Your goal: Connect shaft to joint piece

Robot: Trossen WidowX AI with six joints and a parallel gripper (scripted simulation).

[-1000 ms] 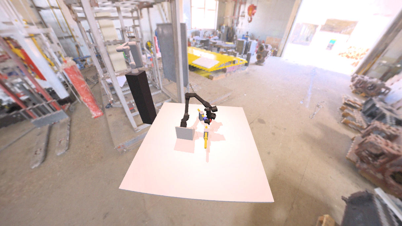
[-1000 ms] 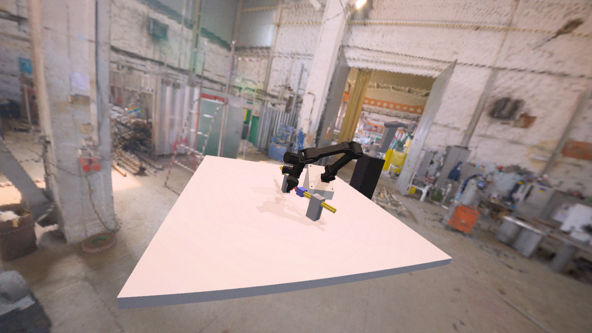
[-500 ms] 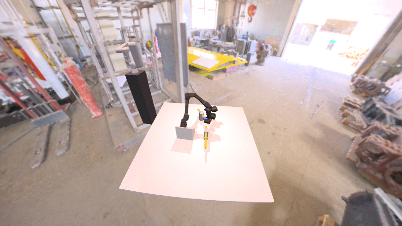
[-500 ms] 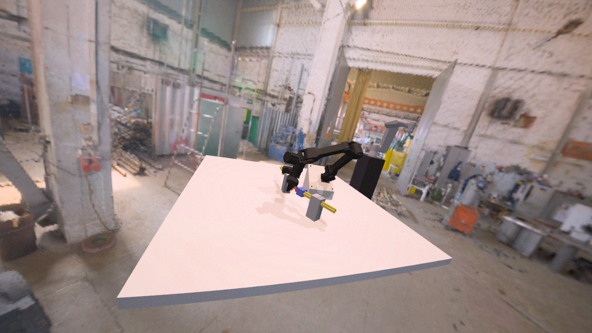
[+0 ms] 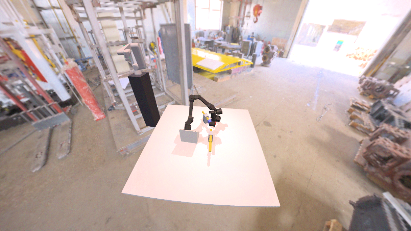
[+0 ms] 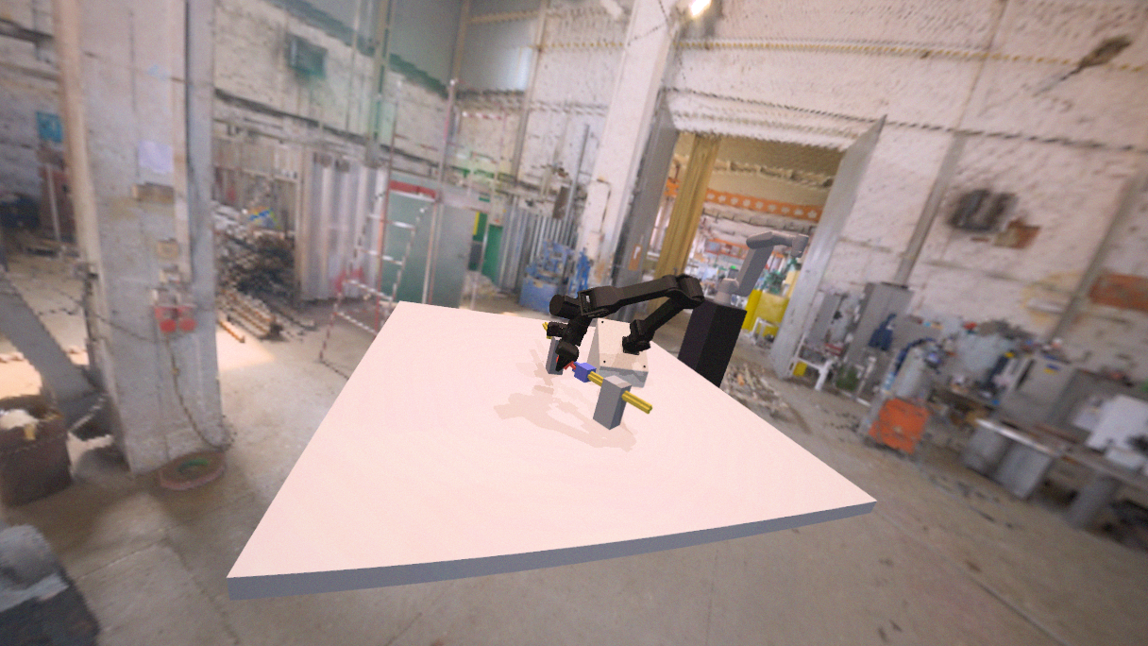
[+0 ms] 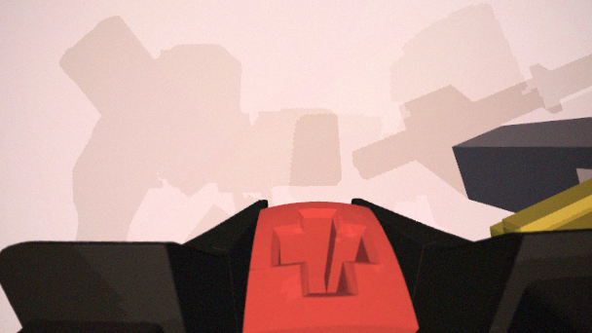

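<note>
Right now the red square joint piece is 30 mm above my gripper tip, 20 mm behind it and 10 mm to the left of it.
</note>
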